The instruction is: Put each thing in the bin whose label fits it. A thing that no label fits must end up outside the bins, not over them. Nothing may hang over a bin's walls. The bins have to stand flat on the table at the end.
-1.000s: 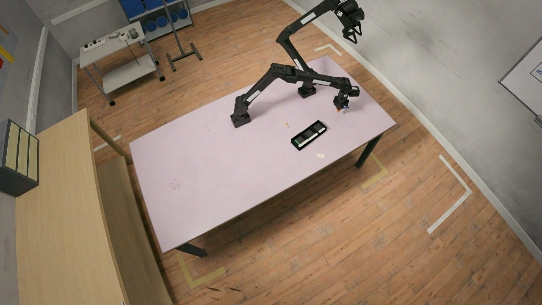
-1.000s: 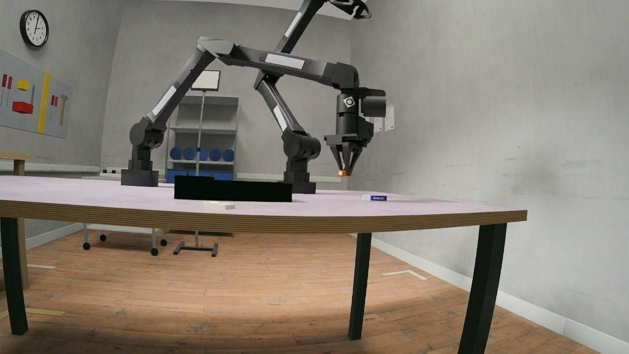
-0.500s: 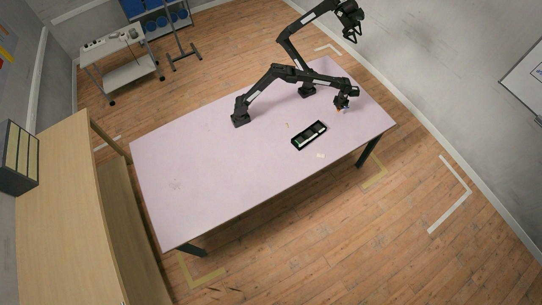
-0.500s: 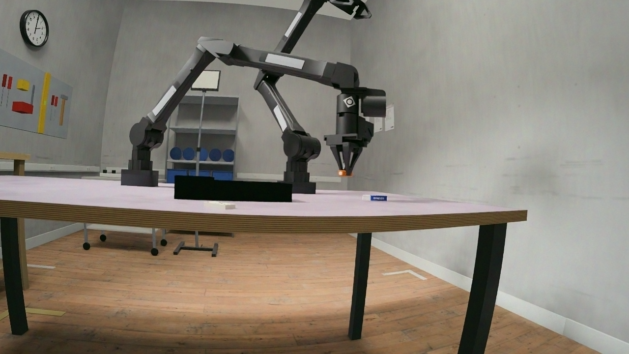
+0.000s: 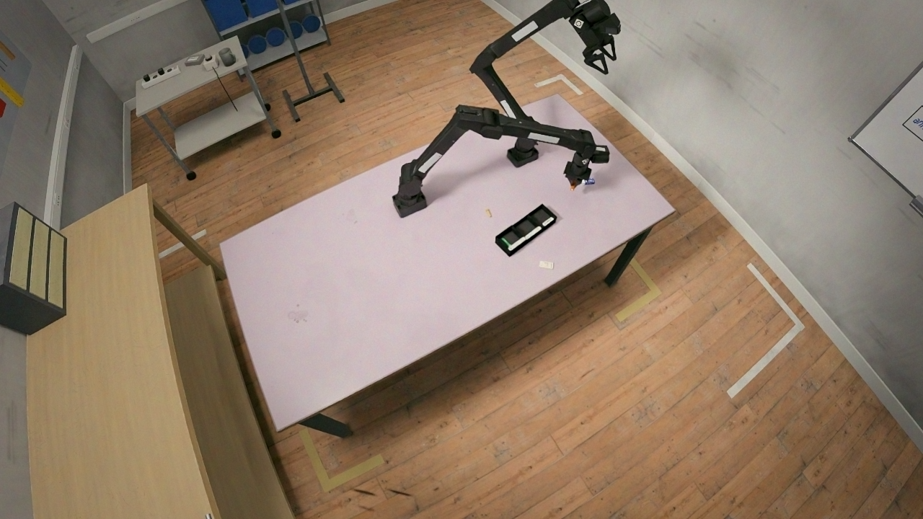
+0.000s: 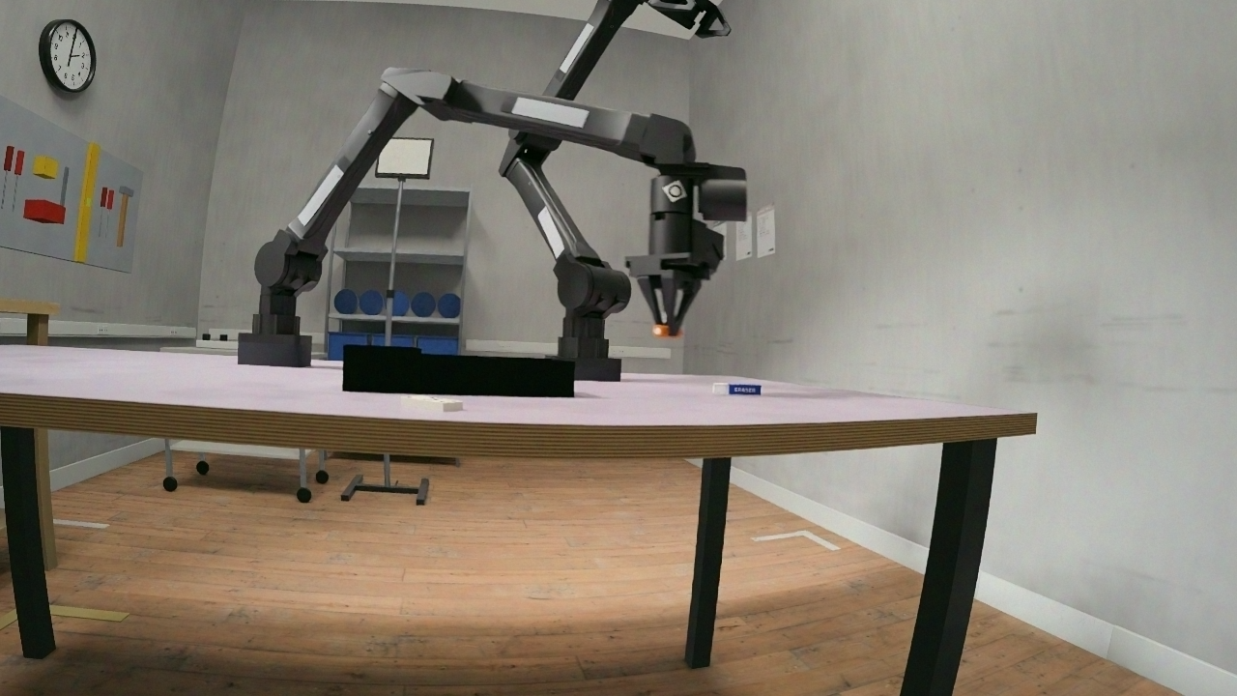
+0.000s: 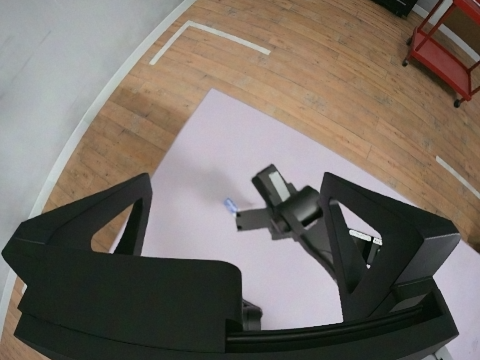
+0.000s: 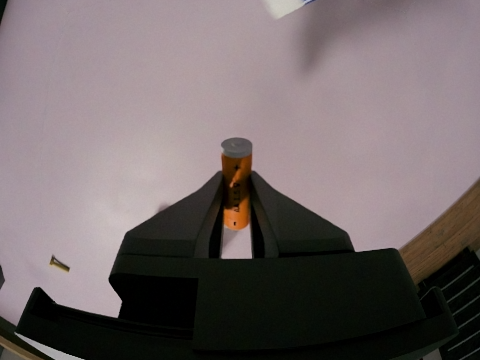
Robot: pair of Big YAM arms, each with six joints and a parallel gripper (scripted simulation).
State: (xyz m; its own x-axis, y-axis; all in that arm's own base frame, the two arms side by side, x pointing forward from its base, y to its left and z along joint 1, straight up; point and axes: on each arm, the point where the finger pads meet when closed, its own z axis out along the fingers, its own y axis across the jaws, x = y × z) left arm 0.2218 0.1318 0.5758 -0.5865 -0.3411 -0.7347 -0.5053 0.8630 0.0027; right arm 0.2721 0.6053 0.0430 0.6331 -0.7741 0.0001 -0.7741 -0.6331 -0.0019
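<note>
My right gripper is now 340 mm to the left of the brass bolt, 100 mm past it and 80 mm above it. From my right hand the other things lie so: eraser 110 mm to the left, 70 mm below, 30 mm behind; then orange battery right at my right hand; then white die 270 mm to the right, 220 mm ahead, 80 mm below.
</note>
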